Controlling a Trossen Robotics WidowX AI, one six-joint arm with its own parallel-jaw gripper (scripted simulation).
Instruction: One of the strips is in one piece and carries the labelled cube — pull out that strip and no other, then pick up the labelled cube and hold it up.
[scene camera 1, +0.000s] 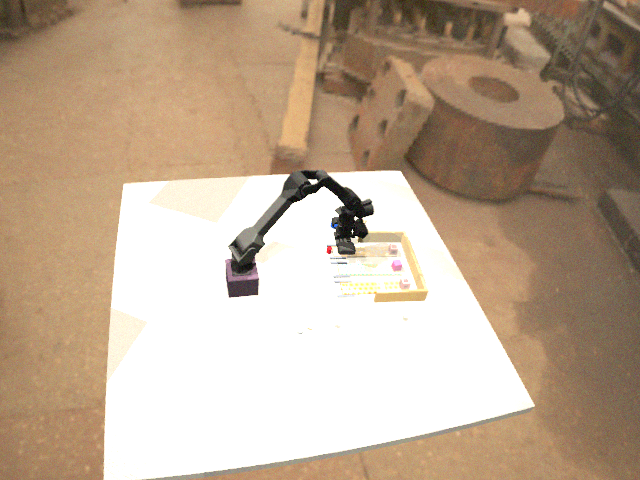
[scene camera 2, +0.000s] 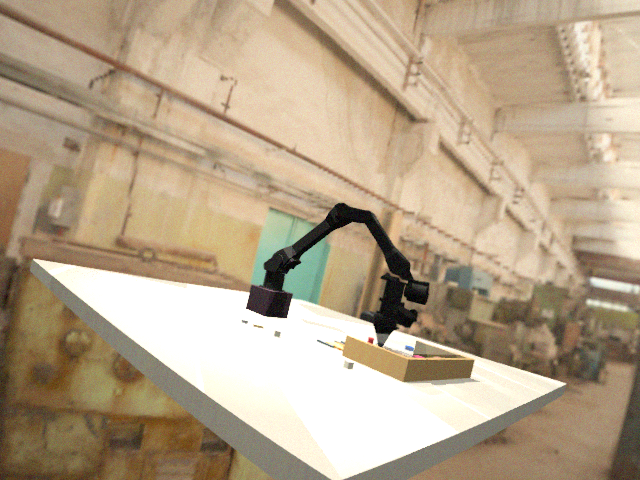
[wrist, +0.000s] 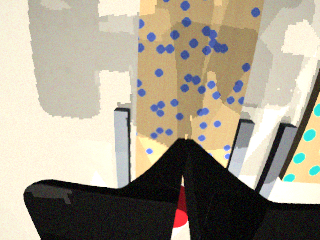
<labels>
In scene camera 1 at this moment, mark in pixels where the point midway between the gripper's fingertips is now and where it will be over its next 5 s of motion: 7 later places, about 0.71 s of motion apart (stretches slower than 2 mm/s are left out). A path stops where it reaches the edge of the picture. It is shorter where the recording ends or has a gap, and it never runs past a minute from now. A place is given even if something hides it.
The gripper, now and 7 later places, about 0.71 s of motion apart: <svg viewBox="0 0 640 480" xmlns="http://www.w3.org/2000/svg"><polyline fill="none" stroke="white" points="339,251 332,251 324,251 316,251 308,250 300,250 294,250 303,242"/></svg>
</labels>
